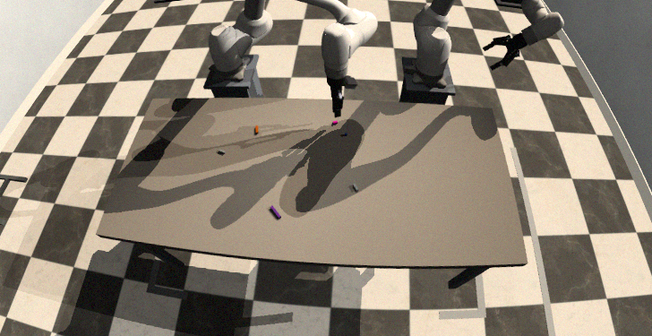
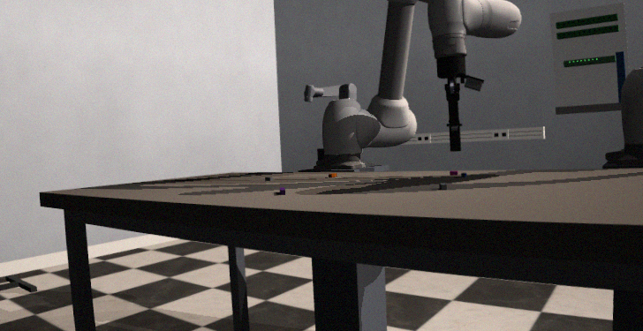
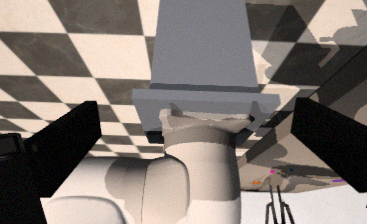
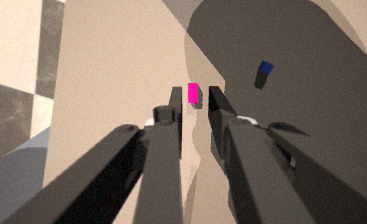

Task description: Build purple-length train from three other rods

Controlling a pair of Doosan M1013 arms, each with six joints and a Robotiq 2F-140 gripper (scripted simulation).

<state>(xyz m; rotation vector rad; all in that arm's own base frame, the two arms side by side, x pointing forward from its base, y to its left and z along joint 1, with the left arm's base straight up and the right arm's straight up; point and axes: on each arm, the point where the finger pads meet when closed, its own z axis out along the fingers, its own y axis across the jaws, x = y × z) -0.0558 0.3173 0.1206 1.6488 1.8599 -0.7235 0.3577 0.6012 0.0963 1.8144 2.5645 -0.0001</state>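
Observation:
The magenta rod is 9 cm below my right hand and 1 cm to the right of it. From my right hand the other things lie so: blue rod 9 cm below, 7 cm ahead, 4 cm to the left; then purple rod 45 cm ahead, 22 cm to the right, 9 cm below; then orange rod 36 cm to the right, 9 cm below, 6 cm ahead.

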